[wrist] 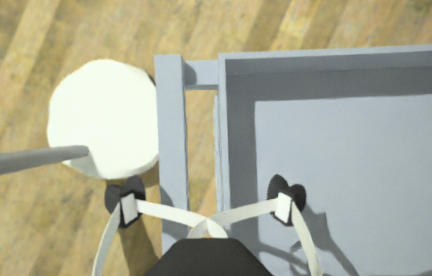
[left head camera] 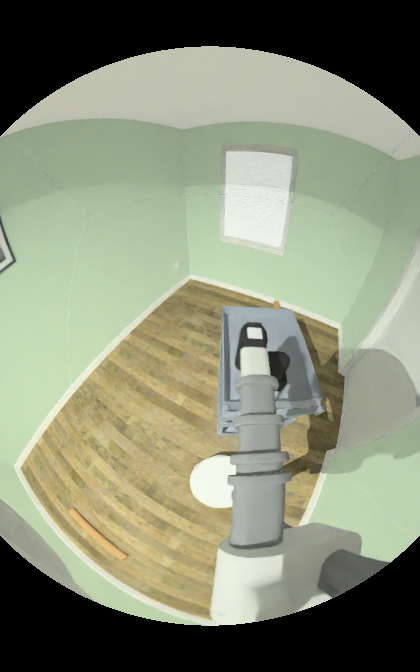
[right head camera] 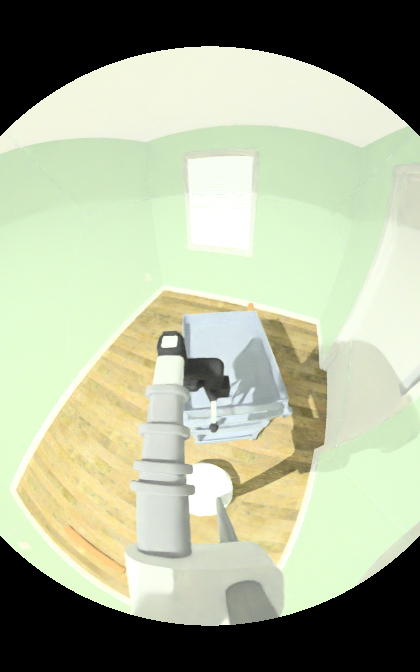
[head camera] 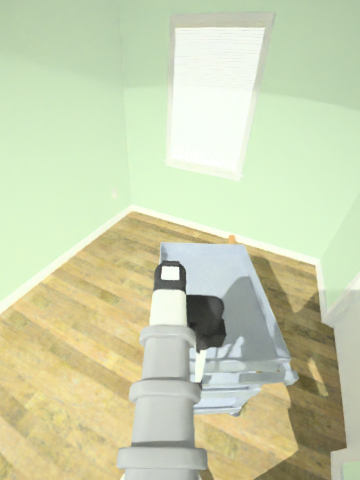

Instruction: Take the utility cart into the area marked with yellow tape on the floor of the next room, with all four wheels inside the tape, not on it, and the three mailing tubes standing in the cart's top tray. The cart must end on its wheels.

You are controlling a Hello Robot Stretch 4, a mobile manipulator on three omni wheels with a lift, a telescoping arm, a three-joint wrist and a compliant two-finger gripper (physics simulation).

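Where they show: gripper, between the fingertips: (wrist: pixel 206 191) (head camera: pixel 194 367); robot's base, origin of its link: (wrist: pixel 124 122).
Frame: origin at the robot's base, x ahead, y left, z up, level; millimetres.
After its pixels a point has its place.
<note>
The blue-grey utility cart (head camera: pixel 215 270) {x 843, y -231, z 767 mm} (left head camera: pixel 295 340) (right head camera: pixel 220 335) (wrist: pixel 350 150) {x 519, y -57, z 766 mm} stands upright in front of my arm. Its top tray holds no tubes. Its handle bar (wrist: pixel 172 110) {x 315, y -12, z 837 mm} runs along the near end. My gripper (wrist: pixel 206 191) {x 346, y -88, z 841 mm} (right head camera: pixel 214 427) is open and empty above this end; in the wrist view one fingertip shows on each side of the bar. In the left head view the fingers are hidden behind the arm. An orange-tan tube (left head camera: pixel 97 534) (right head camera: pixel 95 549) lies on the floor near the left wall. An orange end (head camera: pixel 232 239) {x 2073, y -726, z 55 mm} (left head camera: pixel 276 304) (right head camera: pixel 251 306) shows behind the cart. No yellow tape shows.
A white round object (left head camera: pixel 212 481) (right head camera: pixel 207 490) (wrist: pixel 107 115) {x 5, y 18, z 187 mm} is on the floor just on the near side of the cart. Green walls surround the floor, with a window (head camera: pixel 215 100) {x 2369, y -344, z 1446 mm} in the far wall. A pale grey surface (left head camera: pixel 377 400) (right head camera: pixel 360 395) stands at the right.
</note>
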